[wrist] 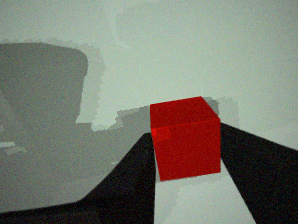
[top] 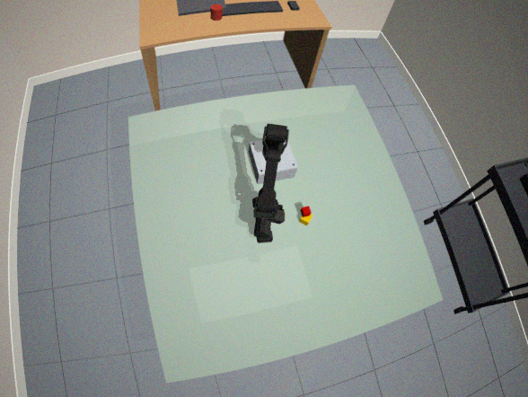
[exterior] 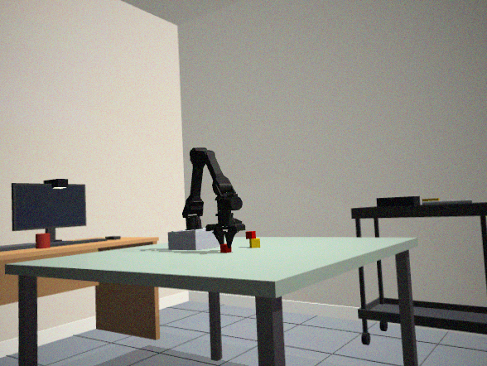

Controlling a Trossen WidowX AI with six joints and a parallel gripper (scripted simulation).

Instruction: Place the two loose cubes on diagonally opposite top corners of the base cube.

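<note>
Now: the yellow base cube 200 mm to the left of my gripper tip and 40 mm ahead of it.
</note>
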